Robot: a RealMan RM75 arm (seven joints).
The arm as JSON. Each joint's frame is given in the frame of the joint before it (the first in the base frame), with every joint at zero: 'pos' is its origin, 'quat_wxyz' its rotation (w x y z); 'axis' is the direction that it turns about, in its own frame. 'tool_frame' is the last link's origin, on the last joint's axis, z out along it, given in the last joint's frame.
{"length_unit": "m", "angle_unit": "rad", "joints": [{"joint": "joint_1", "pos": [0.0, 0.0, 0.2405], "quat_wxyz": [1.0, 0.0, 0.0, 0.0], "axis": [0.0, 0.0, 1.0]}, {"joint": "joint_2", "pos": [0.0, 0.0, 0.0], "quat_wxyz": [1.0, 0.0, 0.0, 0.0], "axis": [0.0, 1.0, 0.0]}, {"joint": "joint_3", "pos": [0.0, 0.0, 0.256], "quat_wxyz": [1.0, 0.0, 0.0, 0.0], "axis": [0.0, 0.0, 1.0]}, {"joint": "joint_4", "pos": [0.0, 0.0, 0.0], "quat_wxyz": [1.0, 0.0, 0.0, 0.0], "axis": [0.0, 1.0, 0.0]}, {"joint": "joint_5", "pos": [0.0, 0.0, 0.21], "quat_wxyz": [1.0, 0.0, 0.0, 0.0], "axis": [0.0, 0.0, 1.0]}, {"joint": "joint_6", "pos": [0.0, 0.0, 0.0], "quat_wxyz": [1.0, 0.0, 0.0, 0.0], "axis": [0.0, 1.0, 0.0]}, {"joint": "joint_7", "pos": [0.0, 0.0, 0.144], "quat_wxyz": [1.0, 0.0, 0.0, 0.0], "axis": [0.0, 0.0, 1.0]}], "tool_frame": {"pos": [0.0, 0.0, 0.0], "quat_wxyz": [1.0, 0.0, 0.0, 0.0]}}
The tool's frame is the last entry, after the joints.
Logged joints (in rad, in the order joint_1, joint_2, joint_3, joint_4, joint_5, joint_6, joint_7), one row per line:
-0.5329, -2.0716, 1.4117, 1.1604, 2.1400, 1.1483, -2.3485
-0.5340, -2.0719, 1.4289, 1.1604, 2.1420, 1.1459, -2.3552
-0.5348, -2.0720, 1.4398, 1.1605, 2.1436, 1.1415, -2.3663
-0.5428, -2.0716, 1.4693, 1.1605, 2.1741, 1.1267, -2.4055
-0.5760, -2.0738, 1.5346, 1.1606, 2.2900, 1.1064, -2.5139
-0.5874, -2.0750, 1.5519, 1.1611, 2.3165, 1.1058, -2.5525
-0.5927, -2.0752, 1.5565, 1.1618, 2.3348, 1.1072, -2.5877
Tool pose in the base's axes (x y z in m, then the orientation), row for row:
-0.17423, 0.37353, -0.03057, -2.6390, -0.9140, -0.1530
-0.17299, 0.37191, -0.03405, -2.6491, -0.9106, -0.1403
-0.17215, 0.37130, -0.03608, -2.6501, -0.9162, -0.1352
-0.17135, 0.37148, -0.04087, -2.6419, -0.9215, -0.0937
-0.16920, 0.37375, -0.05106, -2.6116, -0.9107, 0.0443
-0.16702, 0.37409, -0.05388, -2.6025, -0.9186, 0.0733
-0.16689, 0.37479, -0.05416, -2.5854, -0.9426, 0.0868
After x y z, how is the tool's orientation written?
As a rotation vector, in radians.
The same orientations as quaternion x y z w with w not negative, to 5 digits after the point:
-0.92954, -0.32194, -0.05389, 0.17145
-0.93114, -0.32007, -0.04931, 0.16763
-0.93086, -0.32182, -0.04749, 0.16639
-0.92992, -0.32436, -0.03298, 0.17018
-0.92753, -0.32344, 0.01573, 0.18660
-0.92562, -0.32671, 0.02607, 0.18923
-0.92139, -0.33593, 0.03093, 0.19296

